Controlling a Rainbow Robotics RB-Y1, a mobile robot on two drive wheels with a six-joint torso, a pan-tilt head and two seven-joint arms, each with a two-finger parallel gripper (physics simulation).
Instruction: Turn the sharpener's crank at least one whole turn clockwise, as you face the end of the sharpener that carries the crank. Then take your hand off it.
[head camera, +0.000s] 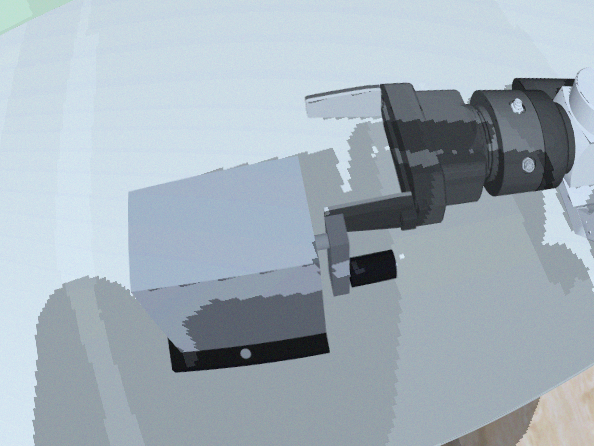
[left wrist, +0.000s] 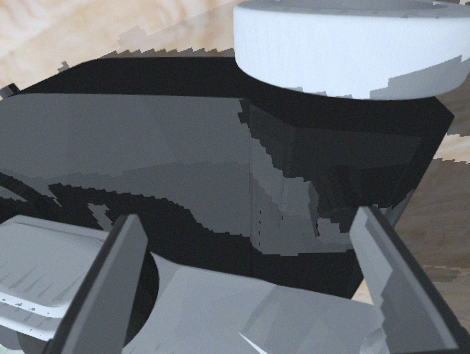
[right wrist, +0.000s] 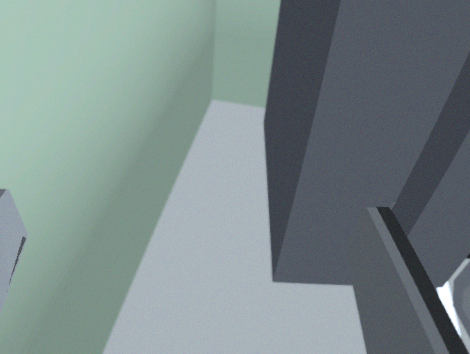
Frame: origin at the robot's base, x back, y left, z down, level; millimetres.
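Seen in the pictures: left gripper, fingertip midpoint: (left wrist: 248, 224); right gripper, fingertip midpoint: (head camera: 314, 158) (right wrist: 187, 221).
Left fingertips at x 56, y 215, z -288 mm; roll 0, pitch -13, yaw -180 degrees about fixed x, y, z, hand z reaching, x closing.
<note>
Pixels of each thing's top centre, then the offset from my left fingertips to it. "pt": a spot on its surface instead. Level surfaces: height alone.
- sharpener, surface spot: (right wrist: 310, 150) pt dx -516, dy -201, dz -495 mm
- black handle, surface spot: (head camera: 374, 268) pt dx -480, dy -248, dz -474 mm
- wooden floor, its level: dz +286 mm
The sharpener (head camera: 215, 225) (right wrist: 310, 150) is a pale grey box on a black base. Its crank arm (head camera: 340, 250) is on the end at the right in the head view, and the black handle (head camera: 374, 268) sticks out from the arm's lower part. My right gripper (head camera: 316, 159) (right wrist: 187, 221) is open and empty, above the handle in the head picture. Its lower finger overlaps the top of the crank arm there; whether they touch is unclear. The handle does not show in the right wrist view. My left gripper (left wrist: 248, 224) is open and empty, away from the sharpener.
The sharpener stands on a pale table (head camera: 200, 90) (right wrist: 200, 200), whose edge curves across the lower right of the head view. A green wall (right wrist: 100, 100) shows in the right wrist view. The left wrist view shows a dark base (left wrist: 150, 135), a white round part (left wrist: 340, 55) and wooden floor (left wrist: 50, 30).
</note>
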